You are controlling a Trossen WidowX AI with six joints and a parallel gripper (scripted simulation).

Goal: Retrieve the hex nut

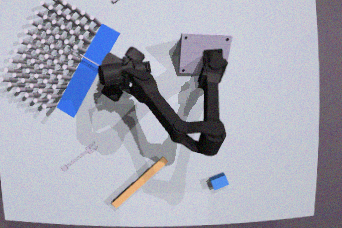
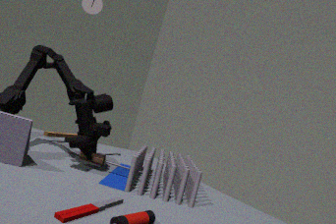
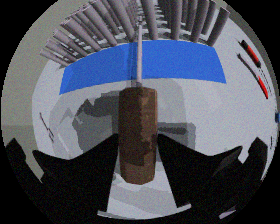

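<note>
Right now the blue taped strip is 12 cm ahead of my gripper tip, 4 cm below it and 3 cm to the right of it. The rest, counted from my gripper tip: wrench (30 cm to the left, 18 cm ahead, 3 cm below); then hex nut (23 cm ahead, 15 cm to the right, 3 cm below); then brown-handled hook tool (9 cm ahead, 6 cm to the right).
</note>
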